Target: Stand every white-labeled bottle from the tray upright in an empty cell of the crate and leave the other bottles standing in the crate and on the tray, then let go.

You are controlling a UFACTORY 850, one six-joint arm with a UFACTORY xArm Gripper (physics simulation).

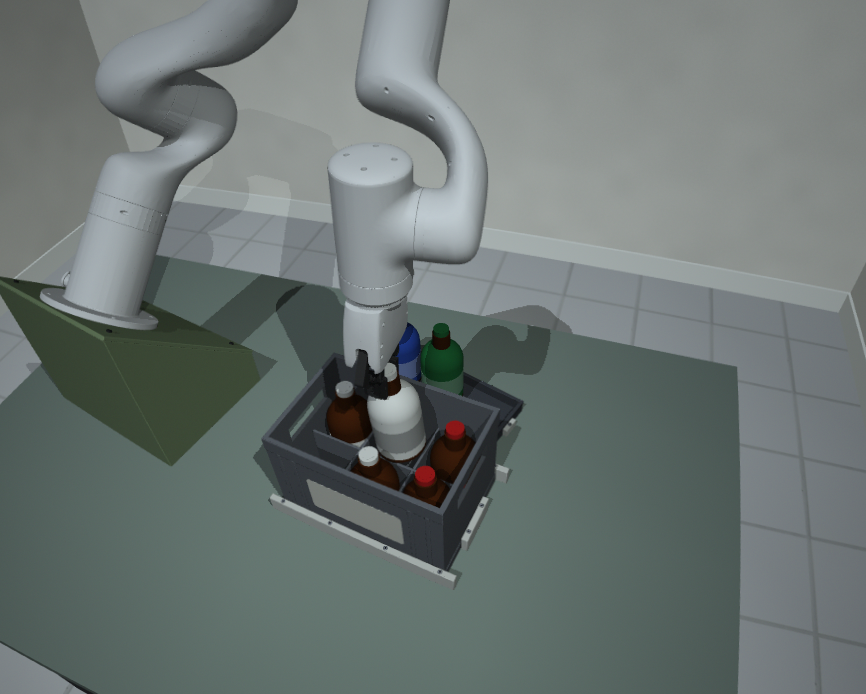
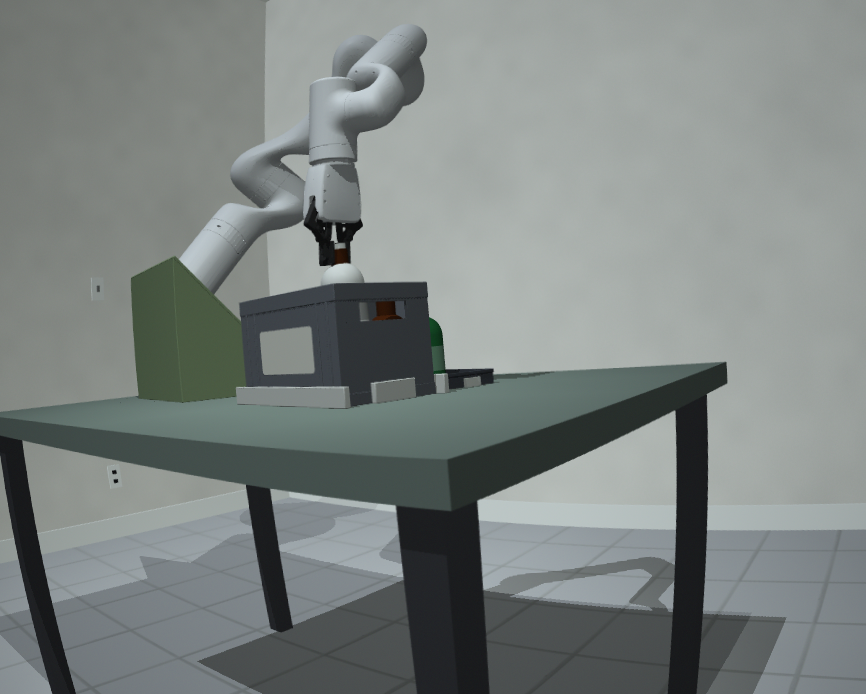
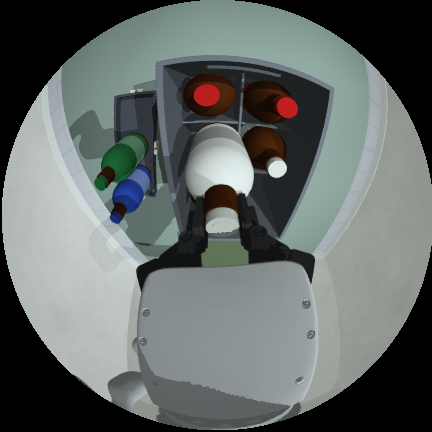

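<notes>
My gripper (image 1: 379, 384) (image 2: 335, 253) (image 3: 221, 206) is shut on the neck of a white bottle (image 1: 396, 415) (image 2: 342, 274) (image 3: 220, 162) with a white cap. The bottle is upright, its lower part inside the dark grey crate (image 1: 422, 538) (image 2: 383, 361) (image 3: 170, 110), at the middle cell of the tray-side row. It stands higher than the crate's other bottles. Brown bottles with white caps (image 1: 348, 419) (image 1: 375, 473) and red caps (image 1: 453, 459) (image 1: 425, 493) stand in other cells. A green bottle (image 1: 442, 361) (image 3: 120, 161) and a blue bottle (image 1: 409, 354) (image 3: 131, 192) stand on the tray (image 2: 477, 373) (image 3: 117, 120).
Pale stop strips (image 1: 361, 536) (image 2: 292, 396) lie along the crate's base. The tray lies close behind the crate. The green angled arm base (image 1: 144, 390) (image 2: 166, 339) stands to the left. Everything rests on a green table (image 1: 614, 506) (image 2: 433, 426).
</notes>
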